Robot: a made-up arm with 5 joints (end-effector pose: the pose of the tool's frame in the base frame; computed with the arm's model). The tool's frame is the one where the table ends. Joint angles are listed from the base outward.
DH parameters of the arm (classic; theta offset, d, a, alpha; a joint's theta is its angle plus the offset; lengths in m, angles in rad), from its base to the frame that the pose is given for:
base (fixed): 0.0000 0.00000 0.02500 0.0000
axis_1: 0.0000 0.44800 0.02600 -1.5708
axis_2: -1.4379 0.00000 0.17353 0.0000
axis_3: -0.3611 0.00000 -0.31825 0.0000
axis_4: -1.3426 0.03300 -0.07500 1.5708
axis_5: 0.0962 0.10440 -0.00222 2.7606
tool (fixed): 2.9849 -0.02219 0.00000 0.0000
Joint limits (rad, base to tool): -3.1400..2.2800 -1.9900..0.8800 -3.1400..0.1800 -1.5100..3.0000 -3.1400..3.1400
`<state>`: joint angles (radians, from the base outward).
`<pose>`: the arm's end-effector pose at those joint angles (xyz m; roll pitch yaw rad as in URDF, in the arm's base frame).
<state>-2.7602 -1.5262 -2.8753 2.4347 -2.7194</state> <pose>0.3815 0.1139 0.6168 -1.8385 0.7796 -1.7149</pose>
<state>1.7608 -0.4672 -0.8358 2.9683 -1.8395</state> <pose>-0.0377 0.1472 0.5449 2.0404 -0.0322 -2.8963</pose>
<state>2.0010 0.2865 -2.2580 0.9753 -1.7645</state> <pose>-0.2128 0.4357 0.7817 -0.6177 -0.0088 -2.7863</pose>
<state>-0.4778 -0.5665 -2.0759 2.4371 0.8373</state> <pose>0.1704 -0.0346 0.8066 0.5576 -0.0393 -1.5552</pose>
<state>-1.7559 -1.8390 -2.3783 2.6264 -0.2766</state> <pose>0.1264 0.3162 0.5867 -0.3655 -1.5193 -1.0150</pose>
